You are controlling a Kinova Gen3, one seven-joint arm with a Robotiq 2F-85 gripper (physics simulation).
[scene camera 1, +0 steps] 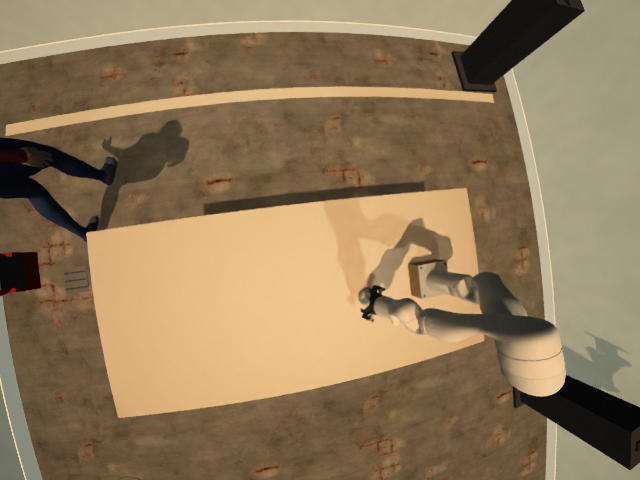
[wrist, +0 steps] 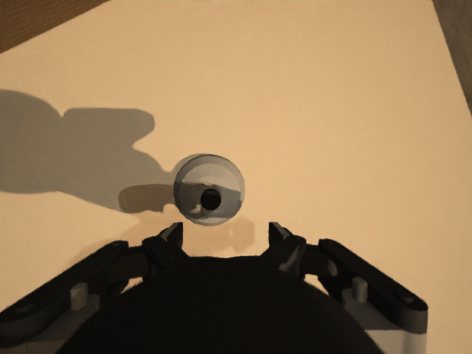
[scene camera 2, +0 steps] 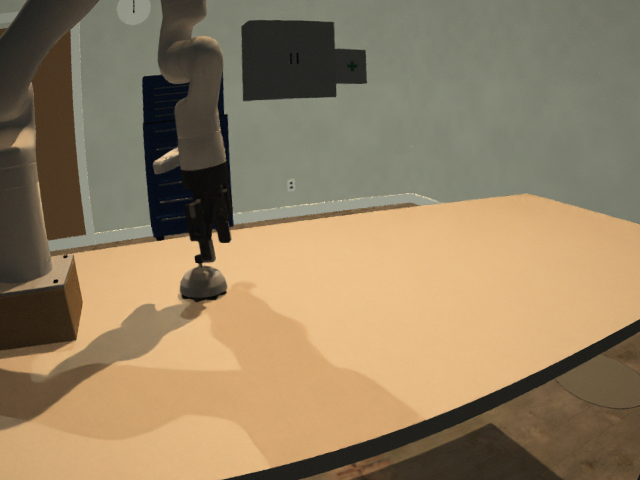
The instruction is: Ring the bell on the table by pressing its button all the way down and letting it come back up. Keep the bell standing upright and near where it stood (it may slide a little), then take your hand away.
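Frame: origin at the arm's base, x ahead, y left, z up, level; centimetres.
Seen in the pictures: gripper, fingertip midpoint: (scene camera 1: 365, 300) (wrist: 226, 232) (scene camera 2: 217, 251); arm's base, origin of the base link: (scene camera 1: 434, 280) (scene camera 2: 26, 272).
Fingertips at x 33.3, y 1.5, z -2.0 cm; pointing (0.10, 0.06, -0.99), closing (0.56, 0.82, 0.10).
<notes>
Offsets run from my fingertips to a thing's middle. Level surfaces: height alone.
A grey domed bell {dx -3.1, dy +0.5, dz -3.7 cm} (scene camera 1: 364, 295) (scene camera 2: 203, 284) (wrist: 210, 170) stands upright on the tan table, with its black button {dx -3.1, dy +0.5, dz -0.9 cm} (scene camera 2: 199, 258) (wrist: 210, 199) raised on top. My gripper (scene camera 1: 372, 303) (scene camera 2: 216, 249) (wrist: 226, 232) is open, with nothing between its fingers. It points down close to the bell. In the wrist view the bell and its button lie just beyond the fingertips, roughly centred between the two fingers. In scene camera 2 one fingertip overlaps the line of sight beside the button; whether they touch is unclear.
The tan table {dz -7.0 cm} (scene camera 1: 217, 310) (scene camera 2: 439, 268) carries the arm's wooden base block (scene camera 1: 415, 279) (scene camera 2: 41, 320). The arm's shadow falls across the table beside the bell. A person (scene camera 1: 46, 204) stands beyond the table's far end in scene camera 1.
</notes>
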